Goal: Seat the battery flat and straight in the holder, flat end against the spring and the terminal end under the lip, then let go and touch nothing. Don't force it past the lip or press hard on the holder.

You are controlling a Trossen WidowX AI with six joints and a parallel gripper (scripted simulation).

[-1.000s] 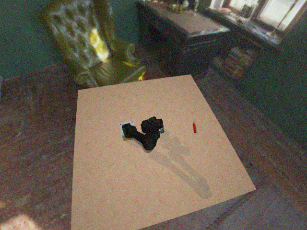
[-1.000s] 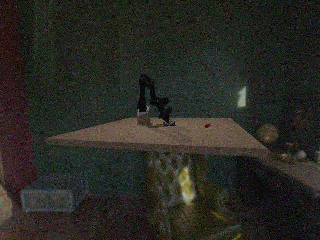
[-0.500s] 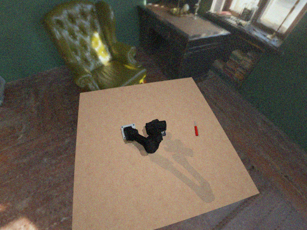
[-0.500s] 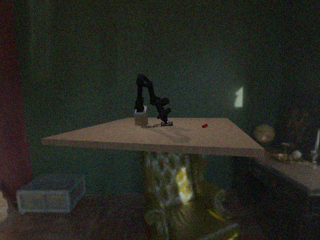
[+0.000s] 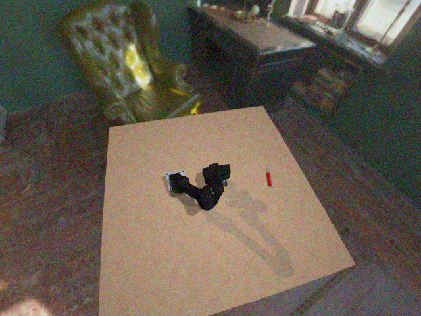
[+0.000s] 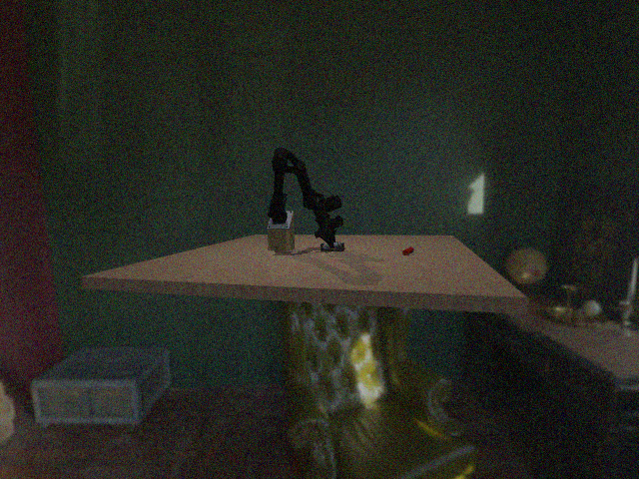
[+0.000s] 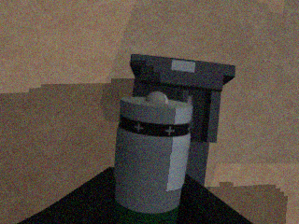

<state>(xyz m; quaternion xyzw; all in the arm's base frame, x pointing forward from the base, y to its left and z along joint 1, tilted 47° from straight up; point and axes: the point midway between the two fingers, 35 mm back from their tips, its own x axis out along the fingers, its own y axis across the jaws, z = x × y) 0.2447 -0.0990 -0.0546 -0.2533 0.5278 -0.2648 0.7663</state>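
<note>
My gripper tip is 10 mm below the battery. Also, from my gripper tip: red screwdriver (330 mm ahead, 30 mm to the right).
</note>
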